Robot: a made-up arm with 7 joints.
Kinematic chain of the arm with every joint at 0, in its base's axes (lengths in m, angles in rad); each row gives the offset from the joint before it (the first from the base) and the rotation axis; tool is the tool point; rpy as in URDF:
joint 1: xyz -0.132 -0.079 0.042 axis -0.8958 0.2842 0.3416
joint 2: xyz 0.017 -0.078 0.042 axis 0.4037 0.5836 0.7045
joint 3: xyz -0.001 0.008 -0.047 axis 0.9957 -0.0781 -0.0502
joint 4: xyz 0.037 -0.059 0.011 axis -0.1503 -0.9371 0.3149
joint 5: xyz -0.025 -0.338 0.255 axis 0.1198 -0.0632 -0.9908
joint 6: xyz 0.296 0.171 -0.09 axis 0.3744 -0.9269 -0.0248
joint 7: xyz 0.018 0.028 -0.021 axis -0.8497 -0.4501 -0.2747
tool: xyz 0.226 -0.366 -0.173 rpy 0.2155 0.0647 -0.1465
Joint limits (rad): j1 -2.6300..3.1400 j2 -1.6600..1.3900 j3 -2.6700..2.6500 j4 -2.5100..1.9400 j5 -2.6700..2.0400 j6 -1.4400..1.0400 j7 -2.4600..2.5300
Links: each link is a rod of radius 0.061 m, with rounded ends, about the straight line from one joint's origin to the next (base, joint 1, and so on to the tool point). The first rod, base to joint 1, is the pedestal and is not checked.
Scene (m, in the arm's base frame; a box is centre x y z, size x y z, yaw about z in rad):
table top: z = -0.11
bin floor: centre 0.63 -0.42 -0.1 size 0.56 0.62 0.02 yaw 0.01
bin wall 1: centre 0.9 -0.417 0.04 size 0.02 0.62 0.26 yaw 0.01
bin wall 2: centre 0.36 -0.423 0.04 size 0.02 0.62 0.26 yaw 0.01
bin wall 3: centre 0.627 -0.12 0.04 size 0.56 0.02 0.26 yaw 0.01
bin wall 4: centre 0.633 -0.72 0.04 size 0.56 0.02 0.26 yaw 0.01
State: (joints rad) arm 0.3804 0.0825 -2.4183 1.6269 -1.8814 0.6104 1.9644
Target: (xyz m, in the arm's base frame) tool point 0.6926 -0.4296 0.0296
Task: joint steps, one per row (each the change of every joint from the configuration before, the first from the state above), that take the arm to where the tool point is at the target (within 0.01 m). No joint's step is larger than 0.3 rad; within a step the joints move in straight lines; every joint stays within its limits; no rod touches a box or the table.
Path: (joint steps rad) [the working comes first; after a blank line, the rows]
Joints at the target: 0.2924 0.7361 -1.2074 1.9094 -2.6700 1.0400 -0.9518
Straight joint move there: touches bin wall 2.

1: 0.0672 -0.0751 0.0750 0.0061 -0.0543 0.0492 -0.2734
2: 0.0672 -0.0750 0.0750 0.0061 -0.0542 0.0491 -0.2733
3: 0.0673 -0.0751 0.0750 0.0062 -0.0543 0.0492 -0.2734
4: 0.0672 -0.0751 0.0750 0.0061 -0.0543 0.0491 -0.2733
5: 0.0672 -0.0751 0.0751 0.0061 -0.0543 0.0492 -0.2734
6: 0.0672 -0.0750 0.0750 0.0061 -0.0542 0.0491 -0.2733
7: -0.0744 0.1417 0.1008 0.0270 -0.0772 0.0225 -0.2490
8: -0.0744 0.1417 0.1008 0.0269 -0.0772 0.0224 -0.2490
9: -0.0745 0.1418 0.1008 0.0270 -0.0771 0.0225 -0.2489
10: -0.0744 0.1417 0.1009 0.0270 -0.0772 0.0224 -0.2490
11: -0.0744 0.1417 0.1008 0.0269 -0.0771 0.0225 -0.2489
12: -0.0744 0.1417 0.1008 0.0270 -0.0772 0.0224 -0.2490
13: -0.0448 0.2537 0.1559 0.0840 0.0000 0.0000 0.2177

